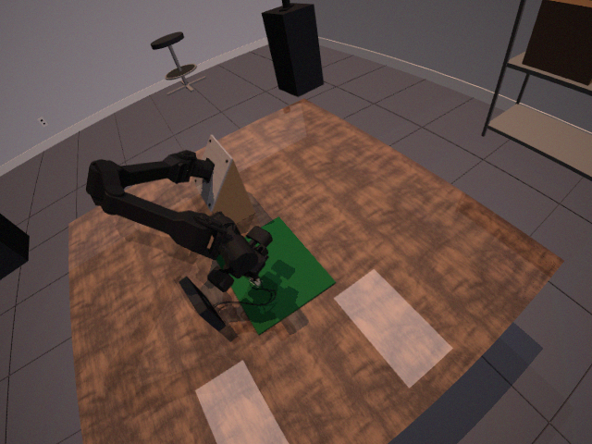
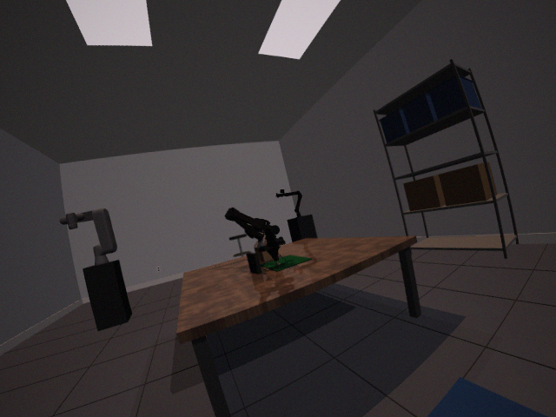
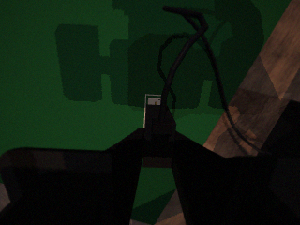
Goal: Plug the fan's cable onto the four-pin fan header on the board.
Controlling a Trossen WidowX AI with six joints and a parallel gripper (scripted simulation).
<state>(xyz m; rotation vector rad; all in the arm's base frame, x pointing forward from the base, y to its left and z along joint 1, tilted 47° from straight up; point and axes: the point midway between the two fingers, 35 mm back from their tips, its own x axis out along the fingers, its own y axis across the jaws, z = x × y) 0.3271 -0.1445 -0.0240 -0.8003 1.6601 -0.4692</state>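
Now: the fan plug 1 cm ahead of my gripper tip and 1 cm above it. From my gripper tip the other things lie so: dark fan 14 cm to the right, 2 cm above; green board 6 cm to the left, 6 cm below; fan header 1 cm ahead, 4 cm below.
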